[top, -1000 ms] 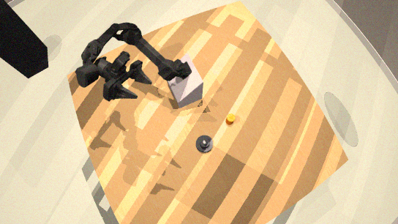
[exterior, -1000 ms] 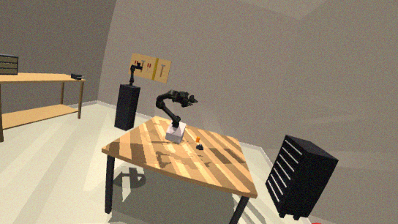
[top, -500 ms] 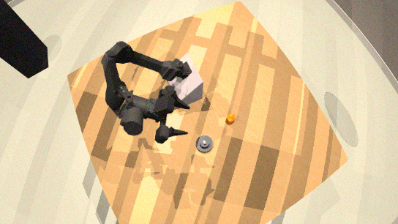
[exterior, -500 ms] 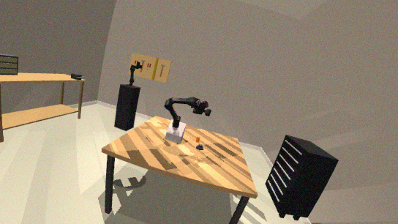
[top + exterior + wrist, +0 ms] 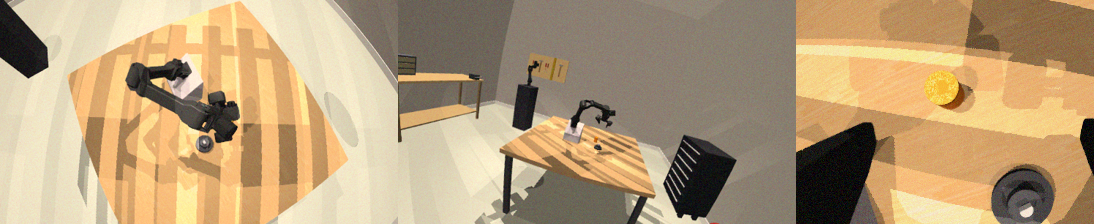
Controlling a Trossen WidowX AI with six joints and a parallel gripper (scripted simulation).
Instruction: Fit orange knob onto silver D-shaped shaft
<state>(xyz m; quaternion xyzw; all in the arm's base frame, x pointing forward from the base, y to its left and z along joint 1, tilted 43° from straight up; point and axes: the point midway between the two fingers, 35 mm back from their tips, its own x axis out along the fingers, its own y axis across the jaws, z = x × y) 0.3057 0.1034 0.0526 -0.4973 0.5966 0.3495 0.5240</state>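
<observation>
The orange knob lies 4 cm behind my gripper tip, 6 cm to the left of it and 19 cm below it. From my gripper tip the other things lie so: dark round pedestal: 2 cm ahead, 10 cm to the right, 20 cm below.
</observation>
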